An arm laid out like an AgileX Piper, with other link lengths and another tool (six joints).
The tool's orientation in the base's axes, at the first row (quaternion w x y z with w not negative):
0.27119, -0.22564, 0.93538, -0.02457
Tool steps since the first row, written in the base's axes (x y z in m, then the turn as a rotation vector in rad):
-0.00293, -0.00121, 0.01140, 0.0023, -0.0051, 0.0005
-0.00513, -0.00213, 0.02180, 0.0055, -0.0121, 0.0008
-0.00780, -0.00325, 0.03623, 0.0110, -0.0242, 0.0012
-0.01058, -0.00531, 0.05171, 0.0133, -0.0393, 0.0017
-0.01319, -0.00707, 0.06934, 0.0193, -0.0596, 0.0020
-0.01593, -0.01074, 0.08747, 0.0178, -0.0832, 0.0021
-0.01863, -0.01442, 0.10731, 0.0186, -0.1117, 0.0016
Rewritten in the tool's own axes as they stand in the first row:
-0.00293, -0.00181, -0.01132, 0.0002, -0.0056, 0.0004
-0.00604, -0.00348, -0.02139, 0.0007, -0.0132, 0.0012
-0.01071, -0.00583, -0.03515, 0.0017, -0.0264, 0.0028
-0.01540, -0.00914, -0.04993, 0.0063, -0.0410, 0.0024
-0.02142, -0.01262, -0.06644, 0.0105, -0.0617, 0.0037
-0.02677, -0.01785, -0.08358, 0.0218, -0.0823, 0.0011
-0.03298, -0.02338, -0.10216, 0.0339, -0.1081, -0.0003

